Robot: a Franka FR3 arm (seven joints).
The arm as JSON. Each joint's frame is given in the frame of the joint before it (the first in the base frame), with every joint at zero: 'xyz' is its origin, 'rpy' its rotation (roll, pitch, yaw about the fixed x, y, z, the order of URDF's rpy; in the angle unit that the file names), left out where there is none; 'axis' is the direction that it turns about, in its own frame. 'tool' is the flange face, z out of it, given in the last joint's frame.
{
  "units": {
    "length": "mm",
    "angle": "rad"
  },
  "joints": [
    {
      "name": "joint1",
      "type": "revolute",
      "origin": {
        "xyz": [
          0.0,
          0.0,
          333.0
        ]
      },
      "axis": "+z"
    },
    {
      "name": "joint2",
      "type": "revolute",
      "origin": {
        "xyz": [
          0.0,
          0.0,
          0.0
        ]
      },
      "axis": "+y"
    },
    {
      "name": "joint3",
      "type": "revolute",
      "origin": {
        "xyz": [
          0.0,
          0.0,
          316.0
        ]
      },
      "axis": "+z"
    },
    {
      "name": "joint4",
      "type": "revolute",
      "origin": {
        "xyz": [
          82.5,
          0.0,
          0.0
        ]
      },
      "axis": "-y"
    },
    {
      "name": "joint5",
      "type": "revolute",
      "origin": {
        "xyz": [
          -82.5,
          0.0,
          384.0
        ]
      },
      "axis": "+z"
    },
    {
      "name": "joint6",
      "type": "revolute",
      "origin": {
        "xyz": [
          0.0,
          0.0,
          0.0
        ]
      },
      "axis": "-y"
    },
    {
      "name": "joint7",
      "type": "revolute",
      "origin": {
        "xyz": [
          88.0,
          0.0,
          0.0
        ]
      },
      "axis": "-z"
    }
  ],
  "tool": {
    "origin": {
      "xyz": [
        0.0,
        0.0,
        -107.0
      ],
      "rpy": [
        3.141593,
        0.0,
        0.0
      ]
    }
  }
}
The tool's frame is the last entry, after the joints.
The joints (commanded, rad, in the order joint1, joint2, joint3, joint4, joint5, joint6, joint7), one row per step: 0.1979 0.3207 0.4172 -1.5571 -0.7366 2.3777 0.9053; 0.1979 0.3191 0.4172 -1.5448 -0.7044 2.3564 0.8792; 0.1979 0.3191 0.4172 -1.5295 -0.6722 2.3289 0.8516; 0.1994 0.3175 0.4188 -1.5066 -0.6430 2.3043 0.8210; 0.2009 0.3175 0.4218 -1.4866 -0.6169 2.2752 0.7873; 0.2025 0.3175 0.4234 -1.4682 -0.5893 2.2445 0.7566; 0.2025 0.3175 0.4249 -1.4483 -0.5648 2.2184 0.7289; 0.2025 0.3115 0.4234 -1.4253 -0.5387 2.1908 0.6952; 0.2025 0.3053 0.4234 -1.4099 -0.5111 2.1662 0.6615; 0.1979 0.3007 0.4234 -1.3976 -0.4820 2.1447 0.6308; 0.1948 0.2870 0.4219 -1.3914 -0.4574 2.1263 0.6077; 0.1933 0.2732 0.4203 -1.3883 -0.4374 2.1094 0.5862
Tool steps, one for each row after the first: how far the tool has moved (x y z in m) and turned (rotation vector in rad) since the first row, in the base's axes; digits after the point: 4 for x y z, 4 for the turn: 0.0009 -0.0019 0.0049 0.0020 0.0190 -0.0019; 0.0021 -0.0042 0.0096 0.0012 0.0415 -0.0050; 0.0024 -0.0048 0.0196 0.0034 0.0534 0.0000; 0.0022 -0.0049 0.0267 -0.0023 0.0710 0.0089; 0.0019 -0.0057 0.0325 -0.0065 0.0924 0.0150; 0.0021 -0.0071 0.0396 -0.0073 0.1081 0.0209; 0.0017 -0.0105 0.0517 -0.0086 0.1176 0.0289; 0.0000 -0.0126 0.0604 -0.0103 0.1321 0.0417; -0.0001 -0.0167 0.0667 -0.0084 0.1494 0.0504; -0.0029 -0.0208 0.0761 -0.0058 0.1579 0.0562; -0.0065 -0.0238 0.0841 -0.0069 0.1653 0.0639
